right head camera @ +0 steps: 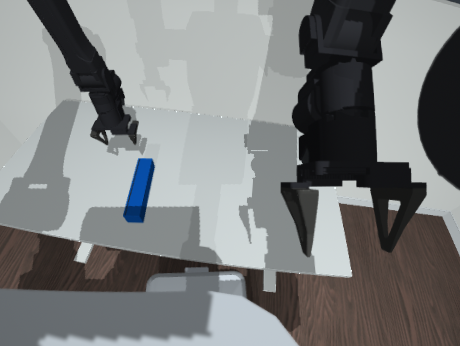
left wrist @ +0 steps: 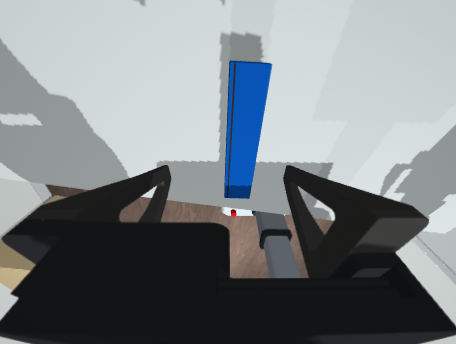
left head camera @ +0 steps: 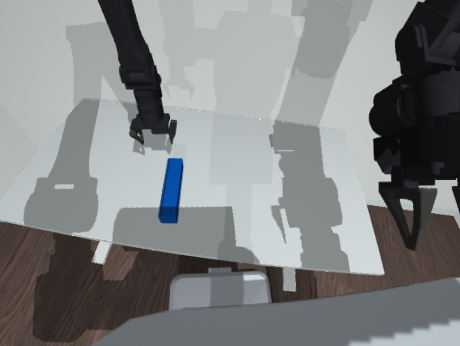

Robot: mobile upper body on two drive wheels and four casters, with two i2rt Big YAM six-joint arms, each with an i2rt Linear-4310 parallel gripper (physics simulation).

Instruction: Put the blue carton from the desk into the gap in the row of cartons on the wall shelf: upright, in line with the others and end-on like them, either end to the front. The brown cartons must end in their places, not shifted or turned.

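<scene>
The blue carton (left head camera: 172, 187) (right head camera: 140, 187) (left wrist: 244, 127) lies lengthwise on the white desk (left head camera: 320, 150) (right head camera: 220, 145), in the left part of the desk in both head views. My left gripper (left head camera: 155, 137) (right head camera: 116, 139) (left wrist: 227, 171) is open and empty. It is above the desk, beyond the carton's far end in the head views, apart from it. In the left wrist view the carton shows between and above its fingertips. My right gripper (right head camera: 347, 252) is open and empty, high at the right; one finger is cut off in the left head view. The wall shelf and the brown cartons do not show.
A pale wall (left head camera: 240, 60) (right head camera: 220, 65) stands behind the desk. A grey rounded seat (left head camera: 220, 292) (right head camera: 197, 283) is below the desk's front edge. The robot's pale body (left head camera: 250, 325) (right head camera: 125, 317) is at the bottom of the head views. Wooden floor (left head camera: 25, 250) (right head camera: 400, 290) surrounds the desk.
</scene>
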